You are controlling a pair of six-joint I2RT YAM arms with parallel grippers.
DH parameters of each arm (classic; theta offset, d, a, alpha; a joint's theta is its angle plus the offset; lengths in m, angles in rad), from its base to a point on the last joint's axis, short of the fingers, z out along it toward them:
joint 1: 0 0.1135 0.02 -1.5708
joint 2: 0 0 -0.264 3.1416
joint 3: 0.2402 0 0.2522 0
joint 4: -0.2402 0 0.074 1.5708
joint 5: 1.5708 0 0 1.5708
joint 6: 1.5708 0.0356 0 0
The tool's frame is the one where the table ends.
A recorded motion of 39 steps. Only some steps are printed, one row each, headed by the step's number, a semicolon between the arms.
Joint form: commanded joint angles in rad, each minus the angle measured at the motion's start. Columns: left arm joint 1, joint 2, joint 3, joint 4, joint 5, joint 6; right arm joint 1, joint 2, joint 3, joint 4, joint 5, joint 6.
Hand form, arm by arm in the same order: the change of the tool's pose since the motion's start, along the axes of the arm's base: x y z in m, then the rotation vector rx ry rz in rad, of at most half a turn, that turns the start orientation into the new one. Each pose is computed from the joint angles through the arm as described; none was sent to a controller.
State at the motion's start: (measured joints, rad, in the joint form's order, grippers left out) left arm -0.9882 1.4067 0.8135 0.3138 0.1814 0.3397; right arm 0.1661 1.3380 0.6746 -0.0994 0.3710 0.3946
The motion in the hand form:
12: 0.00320 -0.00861 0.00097 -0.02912 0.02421 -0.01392; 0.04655 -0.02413 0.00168 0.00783 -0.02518 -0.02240
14: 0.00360 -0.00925 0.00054 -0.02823 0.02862 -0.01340; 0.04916 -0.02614 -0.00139 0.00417 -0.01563 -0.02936
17: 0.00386 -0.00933 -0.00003 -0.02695 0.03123 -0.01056; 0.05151 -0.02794 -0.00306 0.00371 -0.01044 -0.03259
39: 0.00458 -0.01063 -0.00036 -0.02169 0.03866 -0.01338; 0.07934 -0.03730 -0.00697 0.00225 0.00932 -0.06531
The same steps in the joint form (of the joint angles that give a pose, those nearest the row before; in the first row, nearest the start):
12: -0.0043 0.0362 0.0266 0.0269 0.0190 -0.0329; -0.1088 0.1719 0.1368 0.0801 -0.0671 -0.0578
14: -0.0043 0.0398 0.0289 0.0256 0.0194 -0.0362; -0.1154 0.1891 0.1426 0.0824 -0.0649 -0.0599
17: -0.0040 0.0413 0.0288 0.0251 0.0174 -0.0383; -0.1217 0.2018 0.1490 0.0842 -0.0672 -0.0621
39: -0.0039 0.0475 0.0363 0.0159 0.0212 -0.0407; -0.1523 0.3162 0.2565 0.0708 -0.0654 -0.0610

